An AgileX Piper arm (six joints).
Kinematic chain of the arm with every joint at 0, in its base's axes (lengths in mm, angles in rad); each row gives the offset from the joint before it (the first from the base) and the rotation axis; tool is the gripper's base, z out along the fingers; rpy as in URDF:
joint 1: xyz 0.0 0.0 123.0 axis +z
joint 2: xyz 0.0 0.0 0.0 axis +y
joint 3: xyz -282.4 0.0 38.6 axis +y
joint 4: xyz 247.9 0.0 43.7 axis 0.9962 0 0.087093
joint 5: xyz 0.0 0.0 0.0 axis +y
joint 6: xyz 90.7 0.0 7.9 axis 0.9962 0 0.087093
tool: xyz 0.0 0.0 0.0 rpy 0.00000 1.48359 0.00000
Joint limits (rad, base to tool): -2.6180..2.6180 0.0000..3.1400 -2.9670..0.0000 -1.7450..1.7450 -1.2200..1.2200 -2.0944..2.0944
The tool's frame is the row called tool.
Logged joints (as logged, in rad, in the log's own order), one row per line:
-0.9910 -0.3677 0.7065 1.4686 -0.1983 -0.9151
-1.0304 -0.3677 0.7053 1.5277 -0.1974 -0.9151
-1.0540 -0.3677 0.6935 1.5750 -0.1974 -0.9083
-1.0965 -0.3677 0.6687 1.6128 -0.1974 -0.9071
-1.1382 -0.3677 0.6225 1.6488 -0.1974 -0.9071
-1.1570 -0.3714 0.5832 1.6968 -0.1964 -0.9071
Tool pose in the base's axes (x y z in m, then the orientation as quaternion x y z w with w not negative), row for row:
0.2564 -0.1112 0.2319 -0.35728 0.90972 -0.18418 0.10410
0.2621 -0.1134 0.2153 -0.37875 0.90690 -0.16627 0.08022
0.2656 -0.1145 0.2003 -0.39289 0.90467 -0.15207 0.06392
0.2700 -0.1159 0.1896 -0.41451 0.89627 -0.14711 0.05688
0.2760 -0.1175 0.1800 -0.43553 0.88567 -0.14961 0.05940
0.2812 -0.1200 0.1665 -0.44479 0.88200 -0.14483 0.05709
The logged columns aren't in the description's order. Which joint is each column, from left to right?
Columns, left to right: joint 6, joint 1, joint 5, joint 2, joint 4, joint 3.
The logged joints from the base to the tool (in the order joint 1, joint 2, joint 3, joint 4, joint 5, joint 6), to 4 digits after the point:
-0.3677 1.4686 -0.9151 -0.1983 0.7065 -0.9910
-0.3677 1.5277 -0.9151 -0.1974 0.7053 -1.0304
-0.3677 1.5750 -0.9083 -0.1974 0.6935 -1.0540
-0.3677 1.6128 -0.9071 -0.1974 0.6687 -1.0965
-0.3677 1.6488 -0.9071 -0.1974 0.6225 -1.1382
-0.3714 1.6968 -0.9071 -0.1964 0.5832 -1.1570

